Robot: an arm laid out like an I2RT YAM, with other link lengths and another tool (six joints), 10 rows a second.
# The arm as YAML. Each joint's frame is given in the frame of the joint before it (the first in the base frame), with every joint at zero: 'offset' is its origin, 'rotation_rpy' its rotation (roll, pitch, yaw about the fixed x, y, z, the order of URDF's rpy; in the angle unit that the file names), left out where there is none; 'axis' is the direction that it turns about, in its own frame. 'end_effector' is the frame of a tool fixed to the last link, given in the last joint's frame.
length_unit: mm
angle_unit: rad
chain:
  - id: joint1
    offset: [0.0, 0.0, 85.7]
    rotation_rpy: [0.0, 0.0, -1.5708]
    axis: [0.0, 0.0, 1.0]
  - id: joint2
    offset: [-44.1, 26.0, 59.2]
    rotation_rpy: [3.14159, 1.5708, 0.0]
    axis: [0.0, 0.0, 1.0]
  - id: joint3
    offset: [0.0, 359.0, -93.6]
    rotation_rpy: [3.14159, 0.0, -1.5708]
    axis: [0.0, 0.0, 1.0]
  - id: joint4
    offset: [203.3, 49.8, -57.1]
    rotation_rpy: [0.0, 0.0, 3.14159]
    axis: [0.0, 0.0, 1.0]
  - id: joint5
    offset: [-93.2, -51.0, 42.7]
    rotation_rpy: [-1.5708, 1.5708, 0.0]
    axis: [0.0, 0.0, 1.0]
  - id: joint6
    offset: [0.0, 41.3, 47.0]
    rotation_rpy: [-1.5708, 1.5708, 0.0]
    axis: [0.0, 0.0, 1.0]
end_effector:
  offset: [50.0, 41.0, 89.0]
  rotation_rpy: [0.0, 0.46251, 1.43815]
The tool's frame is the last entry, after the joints.
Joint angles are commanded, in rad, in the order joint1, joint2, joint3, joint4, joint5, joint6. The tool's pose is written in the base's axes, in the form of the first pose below.
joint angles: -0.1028, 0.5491, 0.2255, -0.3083, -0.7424, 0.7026
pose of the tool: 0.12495, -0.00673, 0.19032; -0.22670, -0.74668, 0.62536; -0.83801, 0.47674, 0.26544; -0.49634, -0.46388, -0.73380
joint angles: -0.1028, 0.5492, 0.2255, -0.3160, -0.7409, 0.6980
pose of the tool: 0.12417, -0.00682, 0.18902; -0.22852, -0.74940, 0.62144; -0.83973, 0.47470, 0.26365; -0.49257, -0.46159, -0.73777
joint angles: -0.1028, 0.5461, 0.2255, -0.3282, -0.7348, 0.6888
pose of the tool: 0.12291, -0.00746, 0.18730; -0.23105, -0.75079, 0.61881; -0.84383, 0.47124, 0.25668; -0.48432, -0.46286, -0.74242
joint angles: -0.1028, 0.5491, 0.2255, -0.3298, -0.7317, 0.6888
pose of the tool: 0.12289, -0.00789, 0.18662; -0.23544, -0.75183, 0.61589; -0.84393, 0.47245, 0.25412; -0.48203, -0.45994, -0.74572
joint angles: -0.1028, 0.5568, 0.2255, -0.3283, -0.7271, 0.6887
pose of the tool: 0.12348, -0.00860, 0.18606; -0.24154, -0.75306, 0.61202; -0.84414, 0.47414, 0.25025; -0.47863, -0.45618, -0.75021
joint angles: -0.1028, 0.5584, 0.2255, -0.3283, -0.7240, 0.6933
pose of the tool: 0.12344, -0.00907, 0.18557; -0.24756, -0.75295, 0.60974; -0.84241, 0.47816, 0.24843; -0.47861, -0.45214, -0.75266
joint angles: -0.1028, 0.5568, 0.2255, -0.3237, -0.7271, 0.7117
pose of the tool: 0.12330, -0.00878, 0.18568; -0.25482, -0.75215, 0.60773; -0.83446, 0.48861, 0.25483; -0.48862, -0.44219, -0.75215
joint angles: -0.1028, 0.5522, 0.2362, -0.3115, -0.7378, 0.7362
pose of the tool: 0.12520, -0.00767, 0.19173; -0.25016, -0.74516, 0.61819; -0.82403, 0.49908, 0.26813; -0.50833, -0.44233, -0.73888
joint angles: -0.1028, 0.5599, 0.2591, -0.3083, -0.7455, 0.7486
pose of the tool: 0.12859, -0.00702, 0.20037; -0.24361, -0.74068, 0.62614; -0.81870, 0.50316, 0.27668; -0.51998, -0.44522, -0.72897
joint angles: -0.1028, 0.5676, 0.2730, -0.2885, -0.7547, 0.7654
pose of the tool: 0.13252, -0.00624, 0.20845; -0.23456, -0.73386, 0.63752; -0.81161, 0.50880, 0.28707; -0.53503, -0.45008, -0.71496
